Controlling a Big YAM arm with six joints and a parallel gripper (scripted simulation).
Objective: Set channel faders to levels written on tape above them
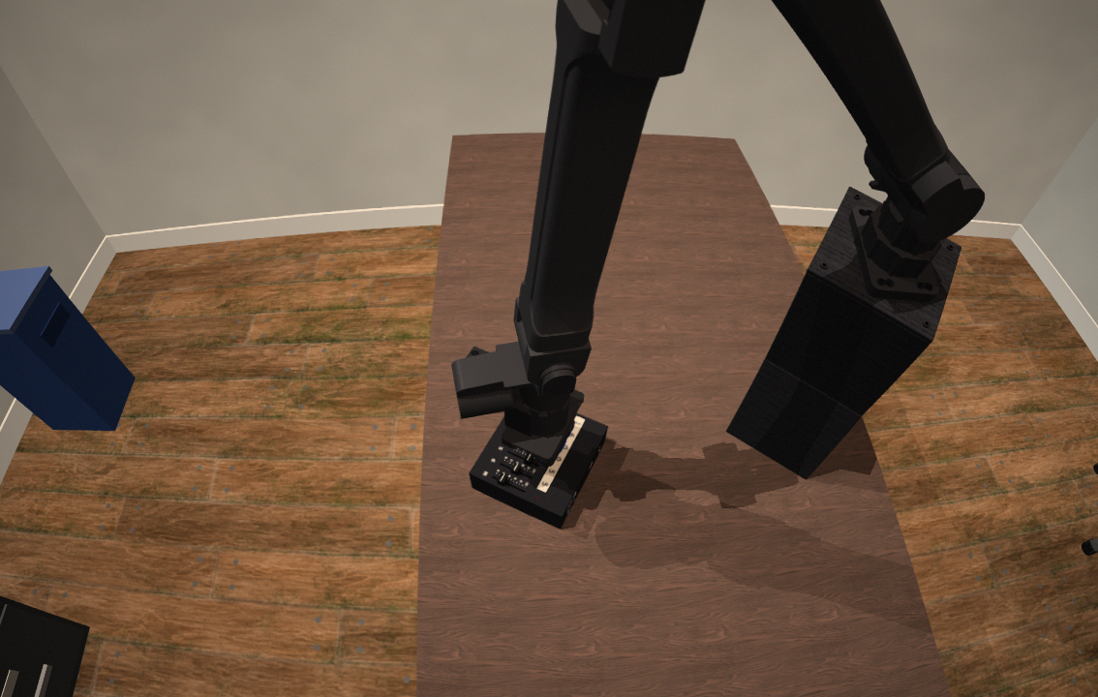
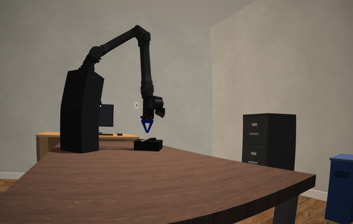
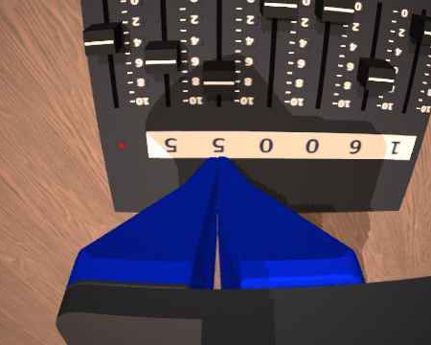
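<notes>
The fader 5 lies 4 cm below my hand, 2 cm ahead of it and 1 cm to the right of it. From my hand the other things lie so: fader 4: 4 cm to the right, 4 cm below, 4 cm ahead; then fader 6: 4 cm below, 4 cm ahead, 1 cm to the left; then master fader: 5 cm ahead, 4 cm below, 3 cm to the left.
</notes>
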